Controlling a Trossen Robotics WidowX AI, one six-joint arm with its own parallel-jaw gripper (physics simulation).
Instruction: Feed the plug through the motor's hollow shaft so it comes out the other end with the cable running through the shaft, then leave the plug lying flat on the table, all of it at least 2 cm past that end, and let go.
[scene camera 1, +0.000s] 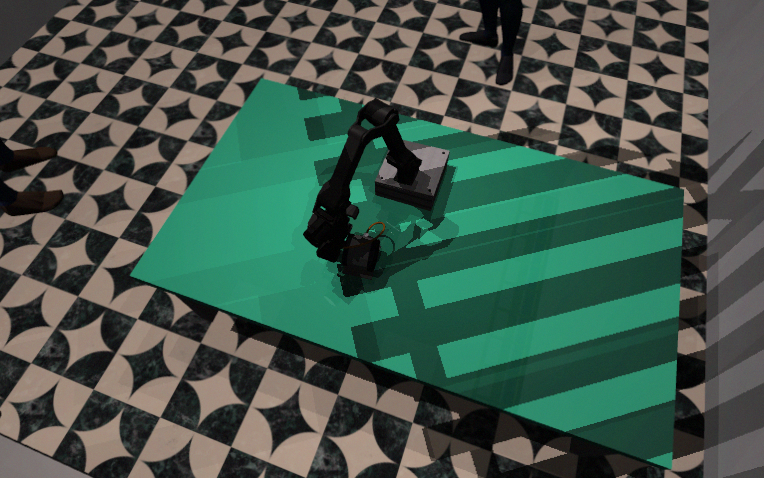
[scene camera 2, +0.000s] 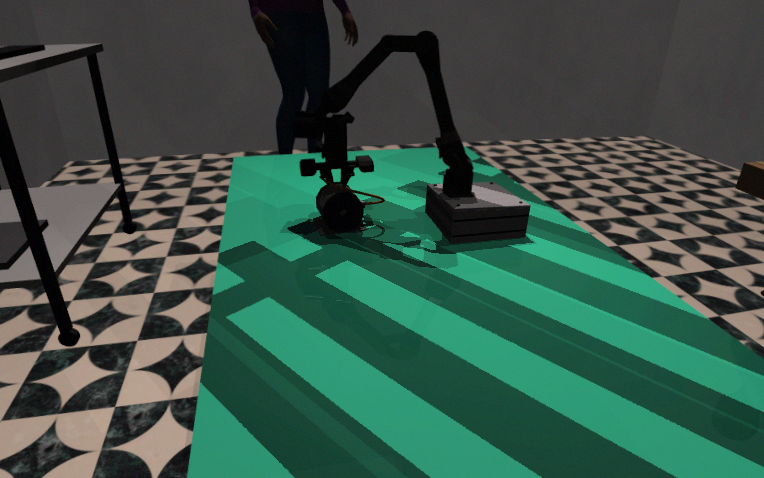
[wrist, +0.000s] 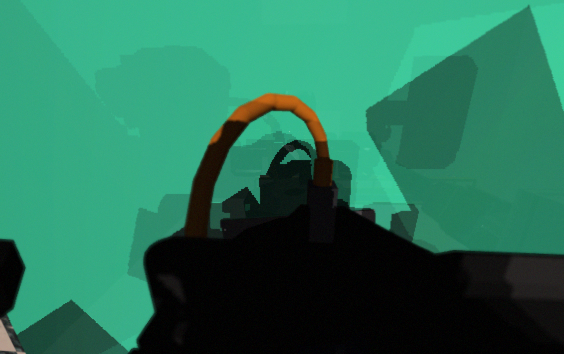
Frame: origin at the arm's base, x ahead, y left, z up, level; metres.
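Seen in the pictures: gripper, fingertip midpoint: (scene camera 1: 339, 243) (wrist: 321, 213); arm's base, origin of the base link: (scene camera 1: 405, 175) (scene camera 2: 457, 193).
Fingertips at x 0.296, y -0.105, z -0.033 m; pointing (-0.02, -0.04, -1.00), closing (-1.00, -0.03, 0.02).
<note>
Offsets run from my fingertips to a thing's top centre. Level surfaces: height alone.
The motor @(0.049 m up, 0.000 m ahead, 0.073 m left) (scene camera 1: 362, 255) (scene camera 2: 339, 209) is a dark cylinder lying on its side on the green table @(0.053 m down) (scene camera 1: 238, 199) (scene camera 2: 437, 389). My gripper (scene camera 1: 348, 235) (scene camera 2: 336, 181) hangs right over the motor's top and is shut on the dark plug @(0.003 m up, 0.000 m ahead, 0.000 m left) (wrist: 323, 207). The orange cable (scene camera 1: 376, 228) (scene camera 2: 372, 196) (wrist: 270, 102) rises from the plug, arches over and drops behind the black bulk of the motor (wrist: 302, 291) in the wrist view. I cannot tell which shaft end the plug is at; the shaft opening is hidden.
The arm's grey base block (scene camera 1: 414, 176) (scene camera 2: 481, 214) stands on the table just right of the motor. A person's legs (scene camera 1: 502, 38) (scene camera 2: 299, 76) stand on the chequered floor beyond the table's far edge. Striped shadows cross the table.
</note>
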